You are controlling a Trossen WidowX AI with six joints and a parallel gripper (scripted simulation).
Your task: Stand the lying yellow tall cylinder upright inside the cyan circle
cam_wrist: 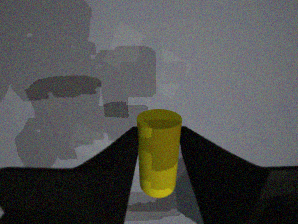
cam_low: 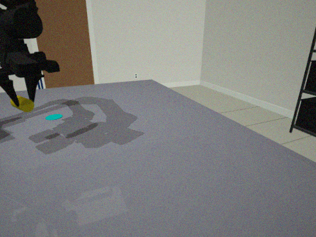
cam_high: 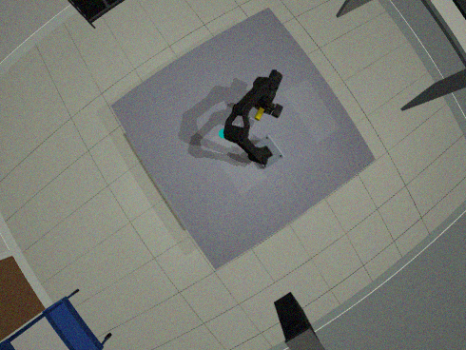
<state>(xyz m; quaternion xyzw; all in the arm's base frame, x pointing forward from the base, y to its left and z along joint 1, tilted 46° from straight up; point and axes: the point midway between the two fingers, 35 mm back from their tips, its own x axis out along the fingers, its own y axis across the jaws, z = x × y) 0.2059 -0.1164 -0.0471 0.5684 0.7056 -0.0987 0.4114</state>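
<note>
My gripper tip is now 230 mm to the right of the cyan circle, 120 mm above it and 40 mm short of it. From my gripper tip the other things lie so: yellow cylinder: 20 mm to the left, 10 mm behind.
</note>
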